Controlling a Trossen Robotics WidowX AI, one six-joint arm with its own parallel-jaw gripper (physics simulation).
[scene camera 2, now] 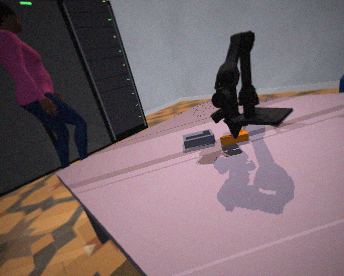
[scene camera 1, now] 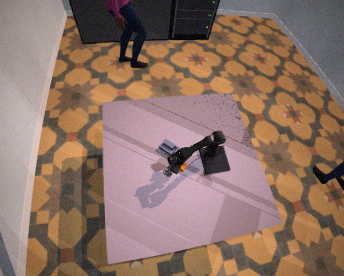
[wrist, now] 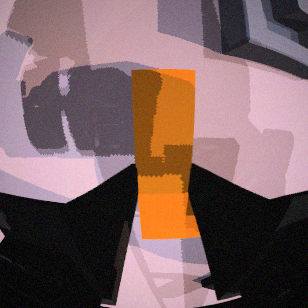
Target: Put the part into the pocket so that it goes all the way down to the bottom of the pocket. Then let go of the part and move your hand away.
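Frame: origin at the arm's base, x left, y down, z back, level; millimetres.
Where they show: gripper, between the fingertips: (scene camera 2: 234, 137) (scene camera 1: 178, 165) (wrist: 162, 170); arm's base, origin of its link: (scene camera 2: 249, 115) (scene camera 1: 209, 153).
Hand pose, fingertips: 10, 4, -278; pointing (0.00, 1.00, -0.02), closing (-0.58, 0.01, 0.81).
Things, the pixels of their top centre, and the offset from my fingertips, as dx, dy, dz. Level surfaces: height alone.
- orange part, centre of its top: (wrist: 190, 174) (scene camera 2: 232, 134) (scene camera 1: 179, 163) -11, -11, +11
- grey block with the pocket, centre of its top: (scene camera 2: 197, 134) (scene camera 1: 169, 146) -169, -17, -14
- pink table top, height of its surface: dy +20
The orange part (scene camera 1: 183, 167) (scene camera 2: 241, 136) (wrist: 167, 115) appears to lie on the table top, its long side running away from the hand in the wrist view. My gripper (scene camera 1: 177, 166) (scene camera 2: 236, 136) (wrist: 162, 170) is shut on the part, one black finger against each long side near its near end. The right finger hides some of that end. The grey block with the pocket (scene camera 1: 161, 150) (scene camera 2: 198, 142) (wrist: 255, 37) stands a short way from the part, apart from it, at the upper right of the wrist view. Its pocket opens upward; its bottom is hard to see.
The pink table top (scene camera 1: 150, 230) (scene camera 2: 150, 220) carries shadows of the arm. The arm's black base plate (scene camera 1: 216, 162) (scene camera 2: 272, 116) is behind the part in the second scene view. A person (scene camera 1: 131, 30) (scene camera 2: 37, 75) stands beyond the table near dark cabinets (scene camera 1: 192, 20) (scene camera 2: 100, 65).
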